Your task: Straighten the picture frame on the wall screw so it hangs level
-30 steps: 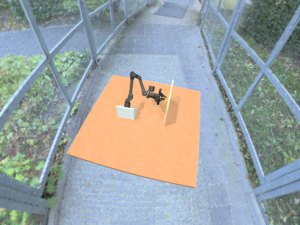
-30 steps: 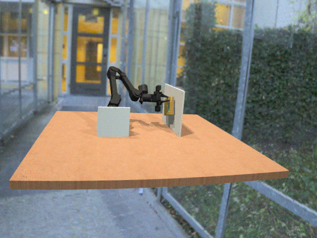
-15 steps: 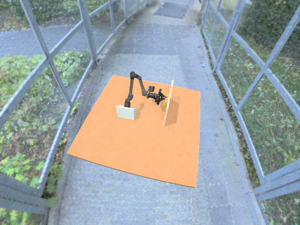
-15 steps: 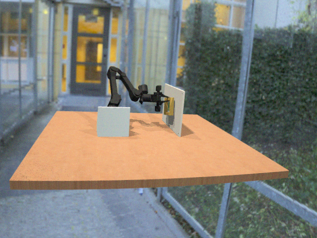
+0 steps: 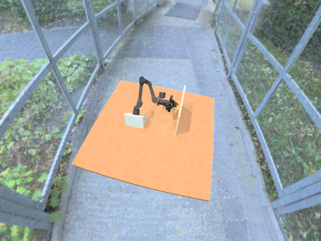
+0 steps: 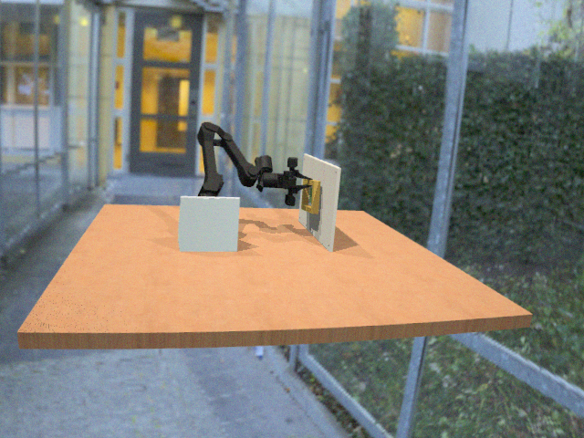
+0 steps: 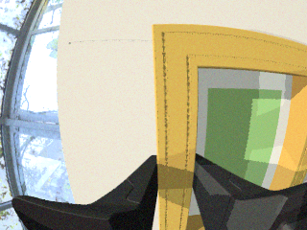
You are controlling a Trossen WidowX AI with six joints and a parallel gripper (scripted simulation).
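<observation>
The picture frame is 50 mm below my gripper tip.
</observation>
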